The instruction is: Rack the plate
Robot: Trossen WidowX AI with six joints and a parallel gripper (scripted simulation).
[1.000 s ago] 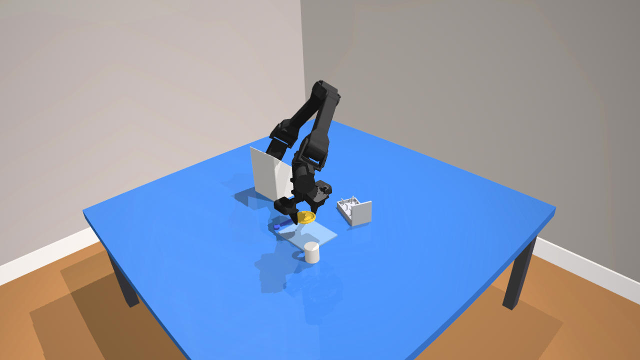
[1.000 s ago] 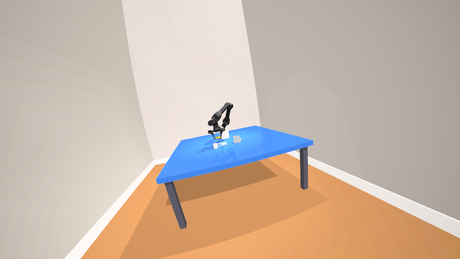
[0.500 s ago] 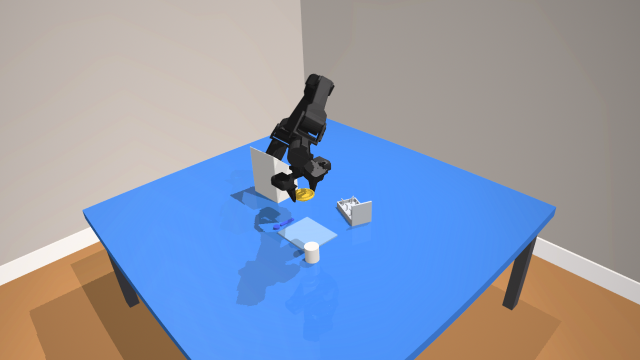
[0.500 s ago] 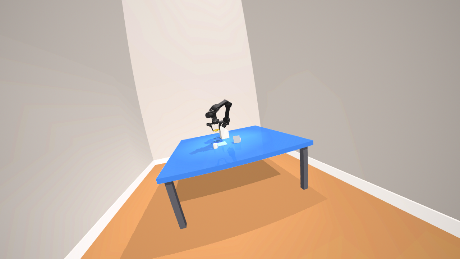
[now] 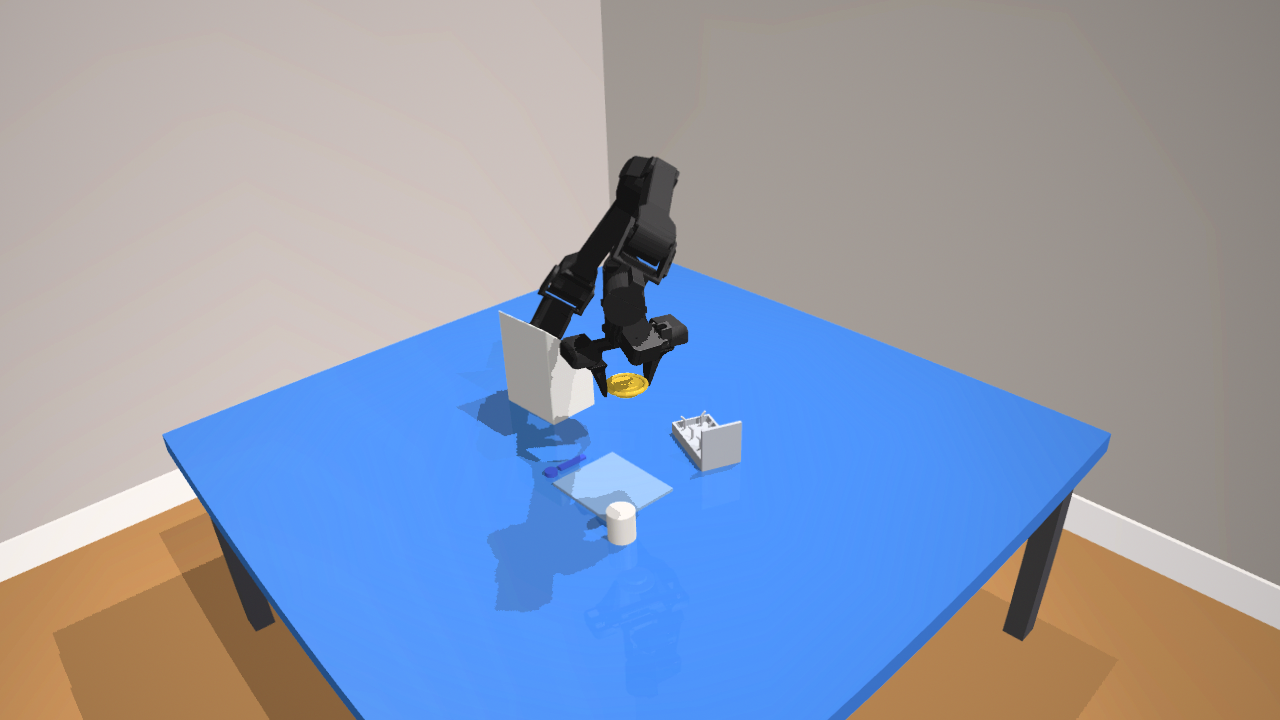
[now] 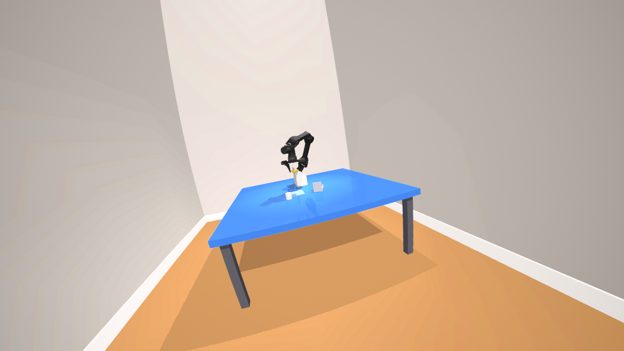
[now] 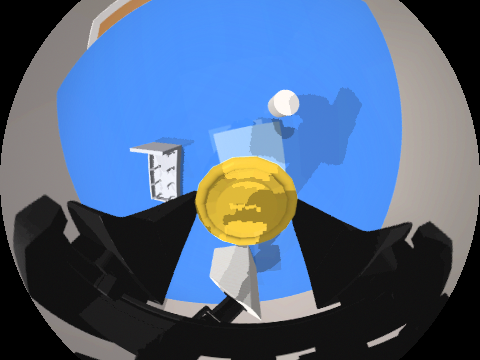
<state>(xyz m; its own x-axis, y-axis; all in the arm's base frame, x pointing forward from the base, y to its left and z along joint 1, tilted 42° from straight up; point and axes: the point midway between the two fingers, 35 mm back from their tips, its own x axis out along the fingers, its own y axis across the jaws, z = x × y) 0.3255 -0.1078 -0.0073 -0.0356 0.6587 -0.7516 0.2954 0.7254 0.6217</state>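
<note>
The grey dish rack is 180 mm to the left of my gripper tip and 160 mm below it. From my gripper tip the other things lie so: yellow plate: 10 mm above; then white cup: 160 mm below, 90 mm to the right, 80 mm ahead; then dark blue spoon: 180 mm below, 130 mm behind, 40 mm to the right.
</note>
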